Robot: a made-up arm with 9 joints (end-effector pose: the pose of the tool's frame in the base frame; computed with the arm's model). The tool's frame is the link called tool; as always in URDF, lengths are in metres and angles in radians.
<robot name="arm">
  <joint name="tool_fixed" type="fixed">
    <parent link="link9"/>
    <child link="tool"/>
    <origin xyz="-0.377 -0.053 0.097" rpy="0 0 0"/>
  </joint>
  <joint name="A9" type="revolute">
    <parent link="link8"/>
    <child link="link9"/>
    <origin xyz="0.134 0.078 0.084" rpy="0 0 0"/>
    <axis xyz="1 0 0"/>
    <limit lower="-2.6" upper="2.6" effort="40" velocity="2.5"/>
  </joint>
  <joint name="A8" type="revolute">
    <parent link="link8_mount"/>
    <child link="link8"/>
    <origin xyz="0.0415 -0.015 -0.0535" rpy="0 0 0"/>
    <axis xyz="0 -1 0"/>
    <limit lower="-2.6" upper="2.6" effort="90" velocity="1.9"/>
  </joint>
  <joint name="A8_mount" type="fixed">
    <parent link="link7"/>
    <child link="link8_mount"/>
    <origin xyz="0.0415 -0.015 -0.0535" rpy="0 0 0"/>
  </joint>
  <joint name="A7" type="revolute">
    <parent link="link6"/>
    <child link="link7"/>
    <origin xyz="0.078 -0.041 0.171" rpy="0 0 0"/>
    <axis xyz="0 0 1"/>
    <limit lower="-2.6" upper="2.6" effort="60" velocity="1.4"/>
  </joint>
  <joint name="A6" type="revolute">
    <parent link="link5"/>
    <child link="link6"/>
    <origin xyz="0.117 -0.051 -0.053" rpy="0 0 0"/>
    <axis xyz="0 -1 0"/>
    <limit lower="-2.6" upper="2.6" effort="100" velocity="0.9"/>
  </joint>
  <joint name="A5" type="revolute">
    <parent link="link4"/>
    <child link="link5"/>
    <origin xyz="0.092 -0.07 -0.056" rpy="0 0 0"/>
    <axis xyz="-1 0 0"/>
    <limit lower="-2.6" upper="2.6" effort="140" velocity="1.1"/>
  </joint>
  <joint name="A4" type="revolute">
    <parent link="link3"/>
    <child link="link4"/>
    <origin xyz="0.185 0.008 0.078" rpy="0 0 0"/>
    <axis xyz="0 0 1"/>
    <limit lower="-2.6" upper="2.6" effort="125" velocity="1.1"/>
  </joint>
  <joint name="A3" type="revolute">
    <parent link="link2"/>
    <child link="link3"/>
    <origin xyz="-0.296 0.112 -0.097" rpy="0 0 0"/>
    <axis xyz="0 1 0"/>
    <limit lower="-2.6" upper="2.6" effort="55" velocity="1.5"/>
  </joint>
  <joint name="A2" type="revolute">
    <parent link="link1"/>
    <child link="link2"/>
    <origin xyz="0.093 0.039 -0.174" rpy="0 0 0"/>
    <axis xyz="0 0 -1"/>
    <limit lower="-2.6" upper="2.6" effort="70" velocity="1.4"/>
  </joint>
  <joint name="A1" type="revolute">
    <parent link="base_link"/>
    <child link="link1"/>
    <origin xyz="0 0 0.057" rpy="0 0 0"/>
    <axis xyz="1 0 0"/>
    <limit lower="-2.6" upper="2.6" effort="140" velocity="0.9"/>
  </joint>
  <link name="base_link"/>
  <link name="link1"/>
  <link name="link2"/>
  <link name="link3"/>
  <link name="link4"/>
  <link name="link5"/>
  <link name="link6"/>
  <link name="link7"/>
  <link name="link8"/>
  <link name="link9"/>
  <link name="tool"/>
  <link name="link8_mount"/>
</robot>
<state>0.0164 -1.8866 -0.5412 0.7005 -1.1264 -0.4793 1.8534 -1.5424 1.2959</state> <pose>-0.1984 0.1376 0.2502 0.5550 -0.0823 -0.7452 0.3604</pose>
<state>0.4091 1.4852 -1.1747 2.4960 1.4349 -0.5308 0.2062 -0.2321 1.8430</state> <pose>0.3058 0.5532 0.0928 -0.2343 0.1460 0.0351 0.9605</pose>
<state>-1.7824 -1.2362 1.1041 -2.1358 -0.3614 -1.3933 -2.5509 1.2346 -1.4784</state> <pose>-0.1363 -0.3511 0.6383 -0.2342 -0.1508 0.4618 0.8421</pose>
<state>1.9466 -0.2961 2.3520 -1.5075 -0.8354 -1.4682 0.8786 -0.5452 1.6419</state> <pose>-0.2596 0.3164 -0.2423 -0.1329 -0.8407 0.3542 0.3874</pose>
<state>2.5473 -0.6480 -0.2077 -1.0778 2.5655 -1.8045 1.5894 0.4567 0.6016</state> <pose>0.1248 -0.0532 -0.0761 0.7375 0.6485 0.1032 0.1575</pose>
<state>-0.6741 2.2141 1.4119 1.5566 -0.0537 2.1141 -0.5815 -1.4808 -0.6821</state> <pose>0.0909 -0.2414 -0.6243 0.2766 -0.5054 -0.3073 0.7574</pose>
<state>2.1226 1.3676 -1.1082 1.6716 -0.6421 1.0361 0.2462 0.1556 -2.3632</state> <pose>0.2542 0.0012 0.3444 -0.2592 0.0444 -0.6102 0.7473</pose>
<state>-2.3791 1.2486 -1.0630 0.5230 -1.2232 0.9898 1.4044 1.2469 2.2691</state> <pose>0.3909 0.0291 -0.1365 -0.2069 0.9346 0.2890 0.0140</pose>
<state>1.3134 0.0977 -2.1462 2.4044 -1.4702 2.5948 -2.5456 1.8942 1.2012</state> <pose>-0.1303 0.3252 0.5241 -0.5944 0.4128 0.6652 0.1838</pose>
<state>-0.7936 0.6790 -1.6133 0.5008 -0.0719 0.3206 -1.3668 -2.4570 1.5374</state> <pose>-0.3872 0.3761 0.1537 0.6925 0.0937 -0.1613 0.6969</pose>
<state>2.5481 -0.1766 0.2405 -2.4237 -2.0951 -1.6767 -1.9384 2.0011 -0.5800</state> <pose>0.0760 0.1187 0.3940 0.2257 0.8280 -0.1494 0.4911</pose>
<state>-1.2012 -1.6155 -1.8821 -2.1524 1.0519 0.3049 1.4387 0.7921 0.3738</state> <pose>0.1091 -0.6475 0.2927 0.2683 -0.0281 0.5365 0.7996</pose>
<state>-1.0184 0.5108 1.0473 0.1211 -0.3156 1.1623 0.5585 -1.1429 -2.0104</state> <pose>0.0467 -0.1718 -0.2296 -0.8783 0.4075 0.1854 0.1678</pose>
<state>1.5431 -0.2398 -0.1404 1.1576 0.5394 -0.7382 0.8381 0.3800 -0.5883</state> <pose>0.1401 -0.0267 0.3751 0.0410 -0.6451 0.4946 0.5809</pose>
